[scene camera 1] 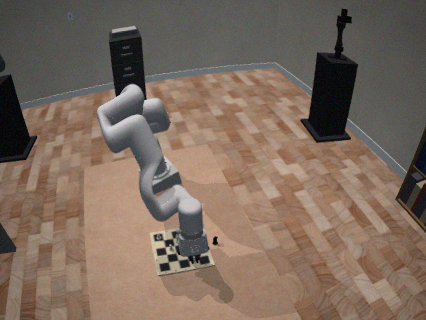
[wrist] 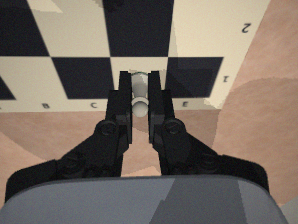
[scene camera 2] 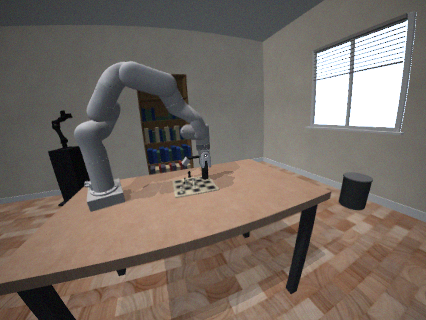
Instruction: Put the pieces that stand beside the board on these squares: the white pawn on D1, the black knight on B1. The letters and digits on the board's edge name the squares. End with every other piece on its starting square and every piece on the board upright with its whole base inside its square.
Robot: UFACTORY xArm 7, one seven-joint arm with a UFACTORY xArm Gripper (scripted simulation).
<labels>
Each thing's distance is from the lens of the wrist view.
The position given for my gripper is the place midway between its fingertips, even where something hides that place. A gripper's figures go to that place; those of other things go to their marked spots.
my gripper point(wrist: 139, 87): 0.14 m
chessboard point(wrist: 63, 63): 0.14 m
</labels>
